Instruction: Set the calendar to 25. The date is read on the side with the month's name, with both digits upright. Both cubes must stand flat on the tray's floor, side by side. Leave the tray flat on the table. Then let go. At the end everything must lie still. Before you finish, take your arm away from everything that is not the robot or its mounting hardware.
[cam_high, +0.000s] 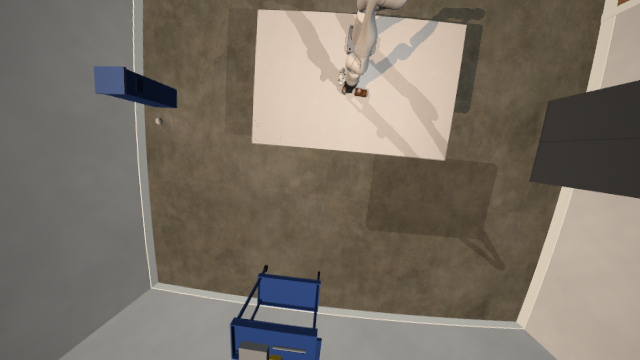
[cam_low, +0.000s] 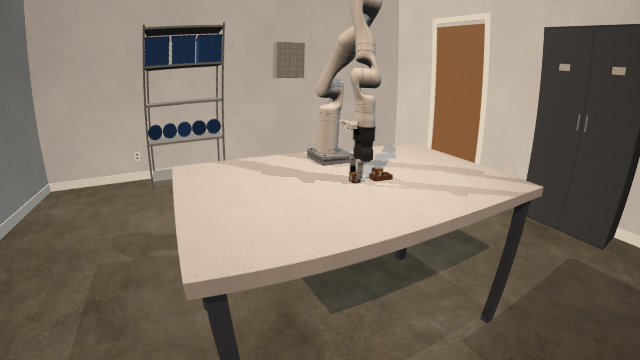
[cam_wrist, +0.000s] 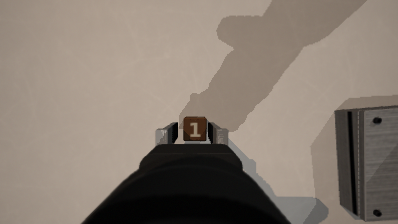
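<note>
Right now the brown cube is 20 mm ahead of my hand, 90 mm to the left of it and 10 mm below it. The rest, counted from my hand: tray 20 mm ahead, 110 mm to the left, 30 mm below.
</note>
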